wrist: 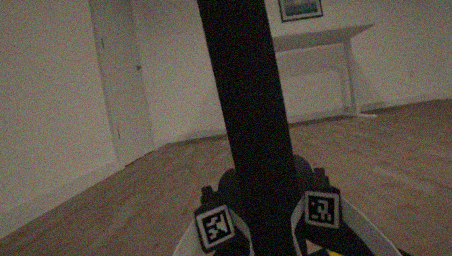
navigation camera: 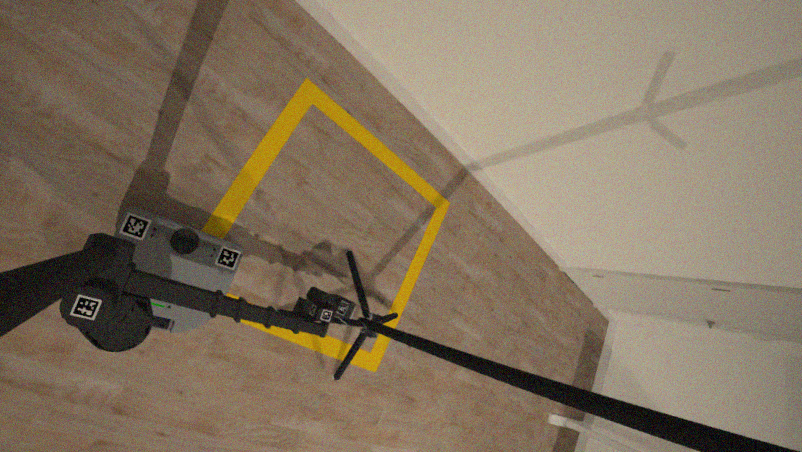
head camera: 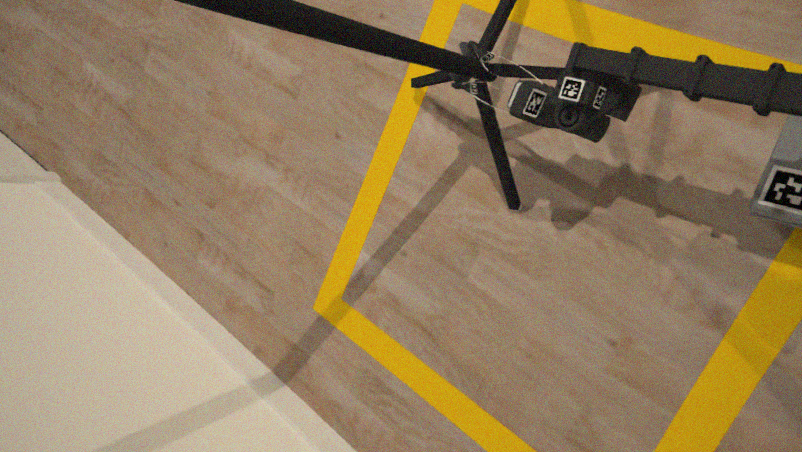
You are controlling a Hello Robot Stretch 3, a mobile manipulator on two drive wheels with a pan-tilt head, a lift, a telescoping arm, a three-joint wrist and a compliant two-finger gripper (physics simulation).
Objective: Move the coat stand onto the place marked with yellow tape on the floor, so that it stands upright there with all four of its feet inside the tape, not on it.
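Seen in the pictures: robot's base, origin of its link: (navigation camera: pixel 183 240).
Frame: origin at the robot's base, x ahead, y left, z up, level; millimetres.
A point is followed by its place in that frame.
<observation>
The black coat stand (head camera: pixel 336 29) {x -37, y -564, z 722 mm} (navigation camera: pixel 561 391) {x -15, y -534, z 1009 mm} (wrist: pixel 250 90) {x -59, y -603, z 359 mm} has its pole between the fingers of my gripper (head camera: pixel 480 71) (navigation camera: pixel 367 324) {x -76, y -669, z 293 mm} (wrist: pixel 267 181) {x -76, y -669, z 293 mm}, which is shut on it. The pole leans slightly in the wrist view. The yellow tape (head camera: pixel 366 207) {x 307, y -996, z 1 mm} (navigation camera: pixel 271 148) {x 428, y -139, z 1 mm} (wrist: pixel 334 254) marks a rectangle. In the navigation view one foot shows inside it, one reaches over the tape near the corner, and one extends outside past the tape's lower band. The fourth foot is partly hidden under the gripper. I cannot tell whether the feet touch the floor.
My base (navigation camera: pixel 185 263) {x -55, y -25, z 160 mm} stands partly over the rectangle, with the arm (head camera: pixel 724 81) {x -105, y -218, z 396 mm} (navigation camera: pixel 247 311) {x -101, y -188, z 396 mm} stretched across it. A white wall (head camera: pixel 84 314) {x 819, y -1583, z 327 mm} (navigation camera: pixel 505 67) {x 954, y -655, z 566 mm} runs close beside the tape. A door (wrist: pixel 120 80) {x 632, y -2727, z 744 mm} and a white table (wrist: pixel 320 37) {x -1431, y -2969, z 925 mm} stand farther off.
</observation>
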